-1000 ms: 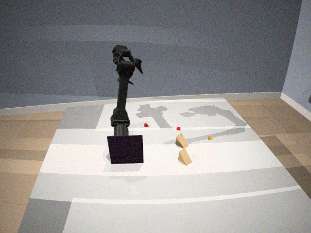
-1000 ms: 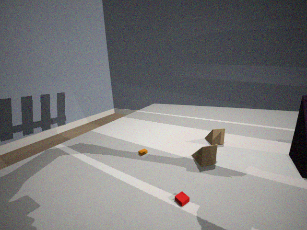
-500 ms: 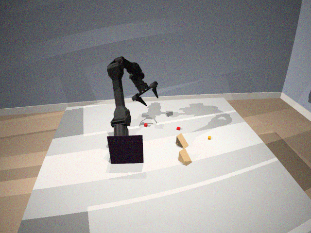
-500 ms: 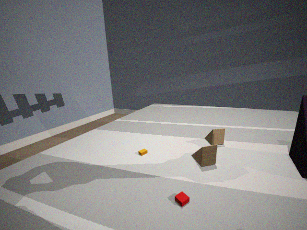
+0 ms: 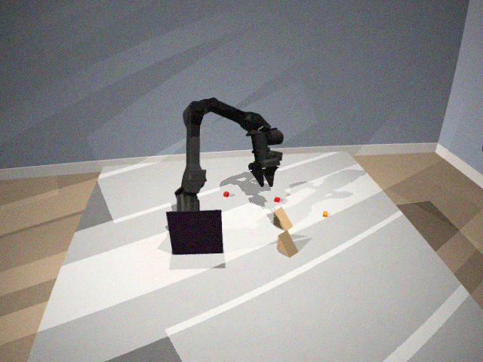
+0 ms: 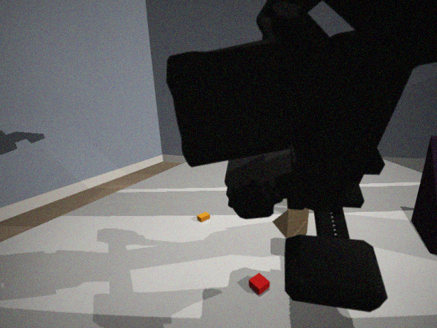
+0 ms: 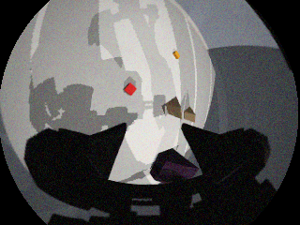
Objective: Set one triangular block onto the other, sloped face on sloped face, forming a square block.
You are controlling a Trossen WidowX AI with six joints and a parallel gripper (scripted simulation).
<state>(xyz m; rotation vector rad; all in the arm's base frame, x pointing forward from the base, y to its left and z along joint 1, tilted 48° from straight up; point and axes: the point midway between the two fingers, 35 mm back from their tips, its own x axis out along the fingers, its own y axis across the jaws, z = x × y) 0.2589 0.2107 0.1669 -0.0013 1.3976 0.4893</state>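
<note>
My gripper tip is 40 mm short of the tan triangular block, 120 mm to the left of it and 70 mm above it. From my gripper tip the other things lie so: small orange cube 230 mm ahead, 70 mm to the right, 80 mm below; then small red cube 160 mm behind, 70 mm to the left, 80 mm below.
</note>
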